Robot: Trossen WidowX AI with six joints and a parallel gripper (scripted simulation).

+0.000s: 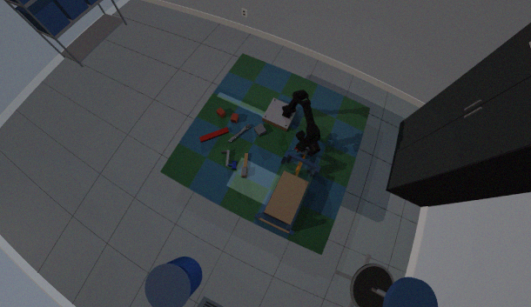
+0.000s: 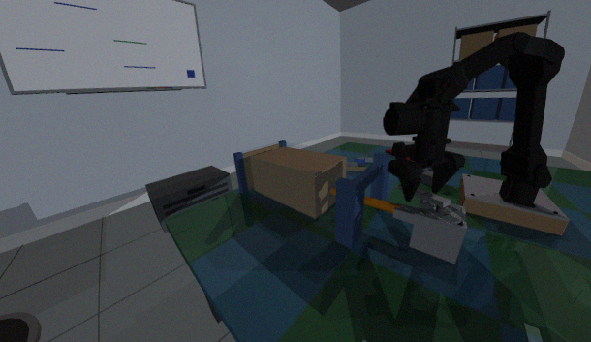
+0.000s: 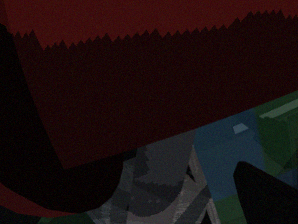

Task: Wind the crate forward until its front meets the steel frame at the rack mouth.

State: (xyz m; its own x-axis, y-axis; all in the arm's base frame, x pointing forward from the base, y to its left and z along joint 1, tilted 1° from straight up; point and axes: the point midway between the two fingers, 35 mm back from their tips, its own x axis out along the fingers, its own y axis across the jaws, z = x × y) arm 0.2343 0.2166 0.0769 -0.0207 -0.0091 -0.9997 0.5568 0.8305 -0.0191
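The grey crank arm lies 10 mm to the right of my gripper tip, 10 mm ahead of it and 10 mm above it. The rest, counted from my gripper tip: red knob 50 mm ahead, 40 mm above, 30 mm to the right; blue steel frame 120 mm ahead, 20 mm to the left, 10 mm above; grey winch 70 mm below, 60 mm behind, 20 mm to the left.
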